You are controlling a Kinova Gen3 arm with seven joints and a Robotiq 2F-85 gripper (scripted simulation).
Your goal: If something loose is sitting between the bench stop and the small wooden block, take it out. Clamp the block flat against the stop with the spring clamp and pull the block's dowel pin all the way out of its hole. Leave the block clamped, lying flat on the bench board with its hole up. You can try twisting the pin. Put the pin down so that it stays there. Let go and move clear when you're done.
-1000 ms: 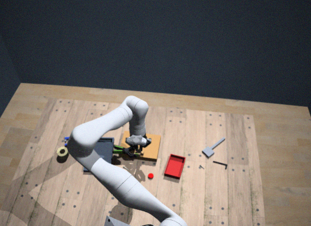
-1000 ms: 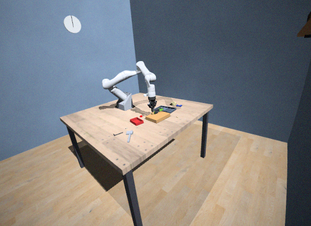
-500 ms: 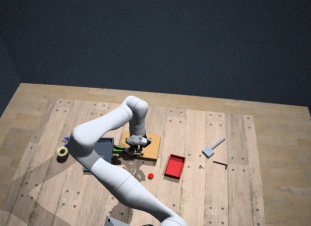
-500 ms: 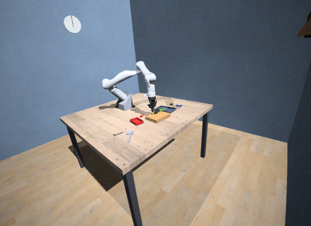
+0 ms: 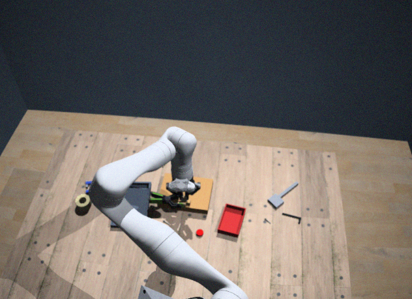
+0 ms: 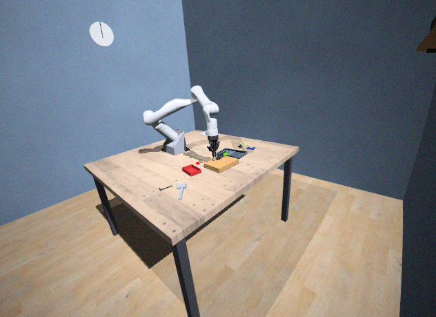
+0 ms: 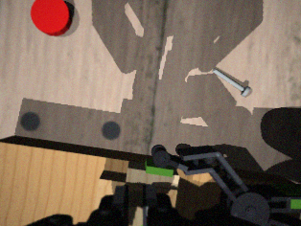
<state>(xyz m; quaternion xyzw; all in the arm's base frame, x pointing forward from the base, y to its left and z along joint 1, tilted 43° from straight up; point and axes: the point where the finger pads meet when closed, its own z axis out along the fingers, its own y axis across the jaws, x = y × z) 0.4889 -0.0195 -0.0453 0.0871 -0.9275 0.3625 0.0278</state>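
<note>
Right now the dowel pin is 20 mm below my hand. Also, from my hand: bench board (60 mm ahead, 10 mm to the left, 50 mm below); then wooden block (40 mm below); then red disc (100 mm behind, 80 mm to the right, 70 mm below).
</note>
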